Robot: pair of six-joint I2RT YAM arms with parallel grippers.
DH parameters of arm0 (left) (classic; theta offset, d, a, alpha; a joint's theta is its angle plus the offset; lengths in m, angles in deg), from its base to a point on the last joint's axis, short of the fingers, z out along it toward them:
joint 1: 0 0.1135 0.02 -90
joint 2: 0 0 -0.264 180
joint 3: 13.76 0 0.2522 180
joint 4: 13.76 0 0.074 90
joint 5: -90 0 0 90
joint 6: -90 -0.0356 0 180
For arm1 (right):
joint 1: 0 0.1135 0.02 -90
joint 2: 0 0 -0.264 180
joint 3: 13.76 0 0.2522 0
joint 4: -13.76 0 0.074 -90
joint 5: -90 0 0 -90
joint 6: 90 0.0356 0 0
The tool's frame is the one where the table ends.
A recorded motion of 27 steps. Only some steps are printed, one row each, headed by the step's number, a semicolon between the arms.
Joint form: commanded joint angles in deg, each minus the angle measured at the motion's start. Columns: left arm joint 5, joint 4, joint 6, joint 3, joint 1, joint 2; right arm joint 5, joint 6, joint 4, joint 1, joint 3, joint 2.
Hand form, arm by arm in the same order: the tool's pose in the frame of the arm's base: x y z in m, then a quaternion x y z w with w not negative. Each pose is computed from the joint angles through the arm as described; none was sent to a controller.
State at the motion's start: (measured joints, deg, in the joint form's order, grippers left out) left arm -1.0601 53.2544 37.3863 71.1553 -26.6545 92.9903; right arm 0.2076 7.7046 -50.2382 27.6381 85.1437 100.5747
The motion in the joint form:
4: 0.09 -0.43 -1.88 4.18 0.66 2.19; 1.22 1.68 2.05 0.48 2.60 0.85
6: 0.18 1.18 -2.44 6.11 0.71 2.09; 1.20 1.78 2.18 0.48 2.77 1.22
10: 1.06 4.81 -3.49 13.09 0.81 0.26; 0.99 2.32 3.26 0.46 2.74 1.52
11: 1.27 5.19 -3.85 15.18 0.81 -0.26; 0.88 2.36 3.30 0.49 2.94 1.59
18: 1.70 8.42 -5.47 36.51 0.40 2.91; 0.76 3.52 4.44 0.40 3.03 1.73
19: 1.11 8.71 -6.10 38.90 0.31 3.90; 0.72 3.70 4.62 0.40 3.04 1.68
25: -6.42 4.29 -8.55 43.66 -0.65 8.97; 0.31 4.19 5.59 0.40 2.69 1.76
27: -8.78 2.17 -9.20 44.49 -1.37 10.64; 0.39 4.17 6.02 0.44 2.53 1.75
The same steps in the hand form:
4: 0.2939 -0.1440 0.2451 -0.08069 0.98525 -0.08422 0.12520; 0.3313 0.1781 0.2760 -0.16085 0.95652 0.08956 0.22623
6: 0.2950 -0.1441 0.2543 -0.07635 0.98504 -0.08472 0.12916; 0.3327 0.1788 0.2747 -0.15999 0.95681 0.08941 0.22564
10: 0.2961 -0.1434 0.2970 -0.06881 0.97763 -0.09900 0.17237; 0.3351 0.1798 0.2736 -0.15469 0.95608 0.09081 0.23182
11: 0.2964 -0.1434 0.3103 -0.06586 0.97377 -0.10633 0.19010; 0.3356 0.1802 0.2743 -0.15433 0.95577 0.09054 0.23343
18: 0.3099 -0.1524 0.4009 -0.04831 0.93817 -0.16203 0.30208; 0.3381 0.1807 0.2750 -0.14336 0.95503 0.09483 0.24159
19: 0.3125 -0.1547 0.4073 -0.04051 0.93518 -0.16923 0.30848; 0.3383 0.1808 0.2755 -0.14170 0.95473 0.09557 0.24346
25: 0.3337 -0.1775 0.4079 0.01281 0.92113 -0.23398 0.31083; 0.3395 0.1812 0.2741 -0.13654 0.95425 0.09492 0.24851
27: 0.3401 -0.1879 0.4048 0.03263 0.91514 -0.25510 0.31044; 0.3397 0.1816 0.2737 -0.13715 0.95350 0.09639 0.25047

